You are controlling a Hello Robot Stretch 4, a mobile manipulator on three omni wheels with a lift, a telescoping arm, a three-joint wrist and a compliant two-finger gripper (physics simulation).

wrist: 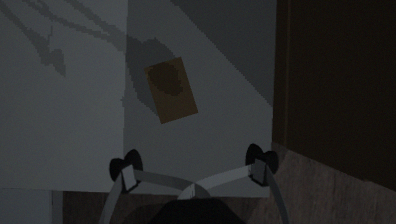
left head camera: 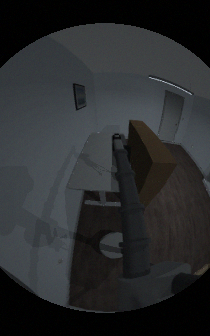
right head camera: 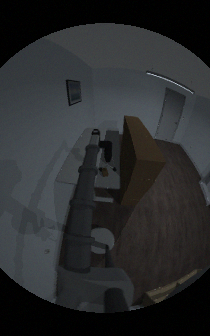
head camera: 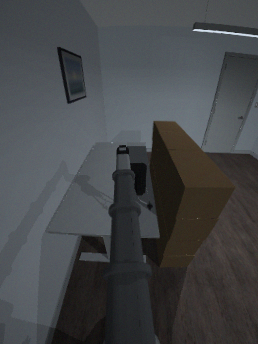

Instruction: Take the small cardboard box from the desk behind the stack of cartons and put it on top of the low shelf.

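Where they show: gripper, fingertip midpoint: (wrist: 194, 160) (right head camera: 107, 170); robot's base at its link origin: (left head camera: 113, 244) (right head camera: 99, 239).
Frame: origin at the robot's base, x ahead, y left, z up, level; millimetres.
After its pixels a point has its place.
Note:
The small cardboard box (right head camera: 104, 172) {x 727, y -58, z 742 mm} (wrist: 181, 103) {x 738, y -70, z 742 mm} lies on the desk (head camera: 75, 205) {x 859, y 397, z 692 mm} (left head camera: 90, 172) {x 850, y 277, z 692 mm} (right head camera: 72, 170) {x 789, y 345, z 692 mm} (wrist: 75, 145) {x 675, y 123, z 692 mm}, near its front edge and turned slightly, partly under the arm's shadow. The stack of cartons (head camera: 200, 170) {x 770, y -478, z 1053 mm} (left head camera: 150, 162) {x 649, y -320, z 1019 mm} (right head camera: 142, 162) {x 616, y -382, z 1017 mm} (wrist: 335, 75) {x 775, y -335, z 708 mm} stands along the desk's right side. My gripper (wrist: 194, 160) {x 672, y -86, z 840 mm} is open with nothing between its fingers. In the wrist view its fingertips show over the desk's front part, below the box in the picture and apart from it. In the head view the arm hides the box. I cannot tell the low shelf for certain.
A tan wooden piece with compartments (right head camera: 170, 290) shows at the lower right of the right head view. A white round thing (left head camera: 109, 245) {x -4, y 62, z 187 mm} (right head camera: 102, 241) {x -15, y -45, z 187 mm} is low beside the arm. A wall with a framed picture (head camera: 74, 75) {x 1757, y 468, z 1596 mm} borders the desk's left; a door (head camera: 232, 102) {x 3052, y -2385, z 1198 mm} stands far right.

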